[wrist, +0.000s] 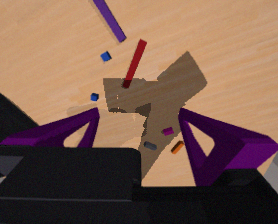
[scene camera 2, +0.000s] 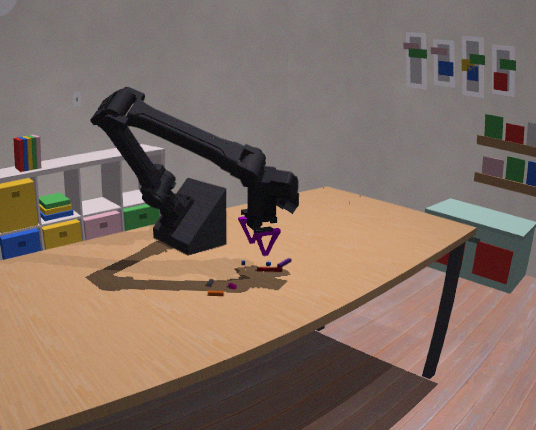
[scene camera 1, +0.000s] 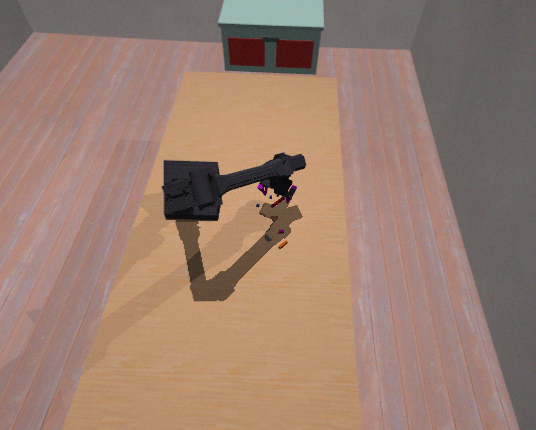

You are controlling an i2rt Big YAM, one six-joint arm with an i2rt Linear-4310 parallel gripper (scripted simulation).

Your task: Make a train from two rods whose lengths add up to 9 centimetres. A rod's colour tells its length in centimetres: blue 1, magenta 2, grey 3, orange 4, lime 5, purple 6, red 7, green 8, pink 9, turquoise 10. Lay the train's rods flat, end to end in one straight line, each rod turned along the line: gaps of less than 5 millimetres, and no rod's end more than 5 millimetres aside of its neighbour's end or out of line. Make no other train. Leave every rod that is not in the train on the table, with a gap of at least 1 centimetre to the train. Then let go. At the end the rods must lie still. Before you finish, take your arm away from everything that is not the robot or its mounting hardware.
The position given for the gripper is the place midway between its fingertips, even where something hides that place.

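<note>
The gripper (scene camera 2: 258,249) is visible, and the wrist view has the gripper (wrist: 138,112) too.
</note>
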